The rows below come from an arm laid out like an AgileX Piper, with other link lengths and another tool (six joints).
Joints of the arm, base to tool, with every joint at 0 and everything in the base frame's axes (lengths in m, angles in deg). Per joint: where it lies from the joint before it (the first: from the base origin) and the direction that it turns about. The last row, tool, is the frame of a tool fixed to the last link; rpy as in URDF.
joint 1: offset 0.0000 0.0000 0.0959 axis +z
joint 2: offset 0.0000 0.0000 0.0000 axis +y
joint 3: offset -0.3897 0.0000 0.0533 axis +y
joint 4: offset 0.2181 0.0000 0.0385 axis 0.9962 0 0.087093
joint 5: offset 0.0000 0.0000 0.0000 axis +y
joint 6: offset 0.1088 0.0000 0.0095 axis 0.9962 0 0.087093
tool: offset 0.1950 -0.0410 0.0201 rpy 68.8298 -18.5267 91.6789
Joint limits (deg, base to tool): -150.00..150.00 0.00..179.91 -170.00..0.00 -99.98..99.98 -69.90..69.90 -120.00..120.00
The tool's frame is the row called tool.
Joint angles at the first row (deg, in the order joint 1, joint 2, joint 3, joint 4, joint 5, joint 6):
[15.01, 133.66, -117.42, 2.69, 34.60, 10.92]
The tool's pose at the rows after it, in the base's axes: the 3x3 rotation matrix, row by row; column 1 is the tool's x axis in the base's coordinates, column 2 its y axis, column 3 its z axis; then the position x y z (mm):
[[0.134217 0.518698 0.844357], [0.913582 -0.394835 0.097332], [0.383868 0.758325 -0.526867]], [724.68 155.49 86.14]
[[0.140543 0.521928 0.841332], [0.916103 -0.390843 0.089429], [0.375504 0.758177 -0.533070]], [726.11 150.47 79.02]
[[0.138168 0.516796 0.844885], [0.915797 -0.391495 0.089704], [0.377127 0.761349 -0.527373]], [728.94 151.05 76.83]
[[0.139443 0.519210 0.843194], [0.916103 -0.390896 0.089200], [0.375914 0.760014 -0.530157]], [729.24 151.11 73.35]
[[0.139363 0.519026 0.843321], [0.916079 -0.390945 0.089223], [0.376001 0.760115 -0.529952]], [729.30 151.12 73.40]
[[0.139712 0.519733 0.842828], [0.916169 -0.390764 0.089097], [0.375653 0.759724 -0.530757]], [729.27 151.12 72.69]
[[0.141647 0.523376 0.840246], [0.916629 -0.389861 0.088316], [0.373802 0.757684 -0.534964]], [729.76 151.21 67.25]
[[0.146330 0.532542 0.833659], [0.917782 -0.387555 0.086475], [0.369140 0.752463 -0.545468]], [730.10 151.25 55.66]
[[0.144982 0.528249 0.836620], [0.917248 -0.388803 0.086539], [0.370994 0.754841 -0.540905]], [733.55 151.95 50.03]
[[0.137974 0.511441 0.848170], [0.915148 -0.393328 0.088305], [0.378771 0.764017 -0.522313]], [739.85 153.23 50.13]
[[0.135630 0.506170 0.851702], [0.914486 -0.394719 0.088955], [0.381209 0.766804 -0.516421]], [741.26 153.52 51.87]
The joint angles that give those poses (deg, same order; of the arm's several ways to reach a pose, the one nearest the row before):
[14.64, 134.48, -117.42, 2.69, 33.58, 10.92]
[14.32, 135.06, -117.37, 2.32, 33.43, 10.92]
[14.33, 135.45, -117.37, 2.27, 32.66, 10.92]
[14.33, 135.75, -117.37, 2.27, 32.55, 10.92]
[14.33, 135.75, -117.37, 2.27, 32.54, 10.92]
[14.33, 135.80, -117.37, 2.27, 32.54, 10.92]
[14.33, 136.27, -117.37, 2.27, 32.35, 10.92]
[14.33, 137.23, -117.37, 2.27, 32.12, 10.92]
[14.33, 137.94, -117.37, 2.27, 31.09, 10.92]
[14.33, 138.42, -117.37, 2.27, 29.35, 10.92]
[14.33, 138.39, -117.37, 2.27, 28.97, 10.92]

